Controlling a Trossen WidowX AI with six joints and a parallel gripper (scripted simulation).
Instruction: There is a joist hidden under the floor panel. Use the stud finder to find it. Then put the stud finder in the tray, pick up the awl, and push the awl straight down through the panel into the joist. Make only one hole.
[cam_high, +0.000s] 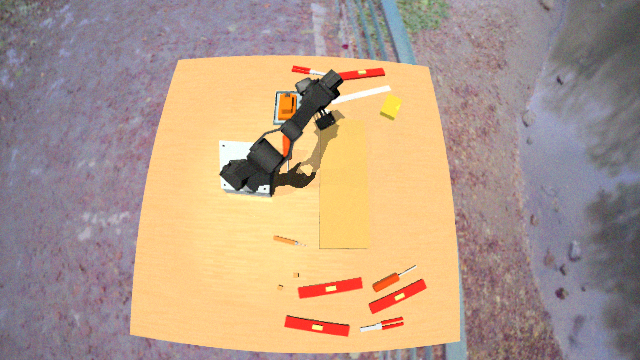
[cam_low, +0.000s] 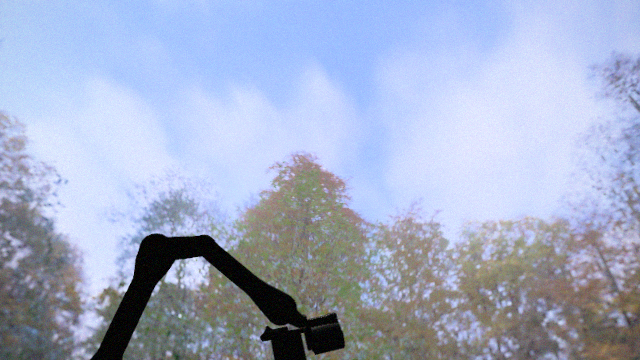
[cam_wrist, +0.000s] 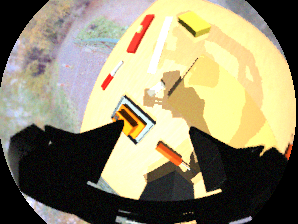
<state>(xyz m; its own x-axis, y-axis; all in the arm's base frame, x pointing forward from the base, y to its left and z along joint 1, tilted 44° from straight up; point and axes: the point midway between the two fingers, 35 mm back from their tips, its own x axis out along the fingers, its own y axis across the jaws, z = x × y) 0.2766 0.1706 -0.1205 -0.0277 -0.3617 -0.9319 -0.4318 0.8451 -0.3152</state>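
Right now my gripper tip is 9 cm past the awl, 46 cm to the left of it and 16 cm above it. Also, from my gripper tip: orange stud finder (11 cm behind, 12 cm to the left, 12 cm below); then white cylinder (4 cm ahead, 8 cm to the left, 16 cm below); then grey tray (11 cm behind, 10 cm to the left, 15 cm below).
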